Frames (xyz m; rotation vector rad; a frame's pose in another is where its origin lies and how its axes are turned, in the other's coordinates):
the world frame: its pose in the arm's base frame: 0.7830 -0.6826 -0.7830 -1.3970 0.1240 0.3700
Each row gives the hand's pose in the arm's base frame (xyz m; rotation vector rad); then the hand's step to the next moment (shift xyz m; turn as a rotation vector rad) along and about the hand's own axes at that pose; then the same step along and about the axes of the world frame.
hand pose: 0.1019 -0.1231 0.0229 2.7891 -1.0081 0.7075
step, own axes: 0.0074 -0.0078 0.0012 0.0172 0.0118 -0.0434
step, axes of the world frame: 0.0091 -0.0058 0.0006 -0.0273 -0.0396 0.0011
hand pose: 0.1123 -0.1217 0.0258 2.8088 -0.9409 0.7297
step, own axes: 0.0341 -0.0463 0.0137 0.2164 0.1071 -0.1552
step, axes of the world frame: 0.0538 -0.0229 0.0090 -0.0779 -0.2456 -0.1264
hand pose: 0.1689 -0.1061 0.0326 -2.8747 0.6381 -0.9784
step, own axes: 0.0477 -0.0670 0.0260 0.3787 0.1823 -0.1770
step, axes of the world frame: 0.0715 -0.0358 0.0325 -0.0602 -0.3791 -0.2462
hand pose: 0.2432 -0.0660 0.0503 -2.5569 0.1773 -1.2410
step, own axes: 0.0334 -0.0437 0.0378 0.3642 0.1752 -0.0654
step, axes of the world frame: 0.0490 -0.0264 0.0368 0.0414 -0.3311 -0.2372
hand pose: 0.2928 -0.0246 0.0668 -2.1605 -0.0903 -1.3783
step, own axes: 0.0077 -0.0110 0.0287 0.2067 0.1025 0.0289
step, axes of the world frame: 0.0248 -0.0071 0.0184 0.0867 -0.1817 -0.1163
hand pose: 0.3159 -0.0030 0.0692 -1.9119 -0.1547 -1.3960
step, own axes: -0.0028 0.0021 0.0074 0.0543 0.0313 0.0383
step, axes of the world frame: 0.0073 0.0028 0.0024 0.0517 -0.0485 -0.0193
